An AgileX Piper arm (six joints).
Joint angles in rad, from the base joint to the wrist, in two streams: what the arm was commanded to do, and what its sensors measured. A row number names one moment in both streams.
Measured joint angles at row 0: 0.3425 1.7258 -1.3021 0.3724 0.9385 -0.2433
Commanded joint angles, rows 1 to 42: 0.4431 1.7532 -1.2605 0.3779 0.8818 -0.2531; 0.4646 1.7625 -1.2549 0.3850 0.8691 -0.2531; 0.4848 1.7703 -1.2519 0.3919 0.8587 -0.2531; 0.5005 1.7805 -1.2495 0.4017 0.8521 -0.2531; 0.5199 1.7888 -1.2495 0.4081 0.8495 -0.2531; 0.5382 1.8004 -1.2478 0.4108 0.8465 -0.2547; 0.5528 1.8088 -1.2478 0.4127 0.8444 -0.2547; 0.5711 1.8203 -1.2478 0.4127 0.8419 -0.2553; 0.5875 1.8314 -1.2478 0.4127 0.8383 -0.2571; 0.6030 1.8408 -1.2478 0.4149 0.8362 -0.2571; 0.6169 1.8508 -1.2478 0.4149 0.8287 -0.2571; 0.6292 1.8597 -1.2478 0.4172 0.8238 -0.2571; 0.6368 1.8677 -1.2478 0.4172 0.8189 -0.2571; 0.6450 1.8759 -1.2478 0.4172 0.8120 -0.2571; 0.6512 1.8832 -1.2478 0.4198 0.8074 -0.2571; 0.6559 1.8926 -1.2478 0.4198 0.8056 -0.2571; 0.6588 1.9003 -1.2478 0.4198 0.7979 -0.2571; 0.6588 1.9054 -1.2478 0.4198 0.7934 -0.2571; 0.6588 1.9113 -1.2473 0.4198 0.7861 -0.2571; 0.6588 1.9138 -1.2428 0.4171 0.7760 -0.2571; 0.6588 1.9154 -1.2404 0.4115 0.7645 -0.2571; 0.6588 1.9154 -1.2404 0.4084 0.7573 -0.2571; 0.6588 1.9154 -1.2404 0.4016 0.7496 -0.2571; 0.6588 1.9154 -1.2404 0.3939 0.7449 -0.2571; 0.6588 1.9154 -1.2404 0.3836 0.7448 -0.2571; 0.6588 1.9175 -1.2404 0.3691 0.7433 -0.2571; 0.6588 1.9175 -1.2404 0.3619 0.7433 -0.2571; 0.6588 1.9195 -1.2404 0.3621 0.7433 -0.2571; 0.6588 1.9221 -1.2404 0.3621 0.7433 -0.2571; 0.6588 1.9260 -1.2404 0.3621 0.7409 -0.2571; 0.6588 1.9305 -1.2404 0.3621 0.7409 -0.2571; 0.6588 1.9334 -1.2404 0.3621 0.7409 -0.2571; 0.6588 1.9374 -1.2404 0.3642 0.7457 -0.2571; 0.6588 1.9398 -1.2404 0.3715 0.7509 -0.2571; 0.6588 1.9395 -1.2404 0.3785 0.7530 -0.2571; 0.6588 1.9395 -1.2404 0.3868 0.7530 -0.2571; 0.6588 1.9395 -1.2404 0.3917 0.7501 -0.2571; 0.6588 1.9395 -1.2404 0.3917 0.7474 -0.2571; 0.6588 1.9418 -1.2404 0.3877 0.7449 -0.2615; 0.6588 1.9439 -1.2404 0.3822 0.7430 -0.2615; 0.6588 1.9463 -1.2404 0.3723 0.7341 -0.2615; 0.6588 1.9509 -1.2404 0.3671 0.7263 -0.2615
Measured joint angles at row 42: 0.6593 1.9440 -1.2442 0.3854 0.7529 -0.2519
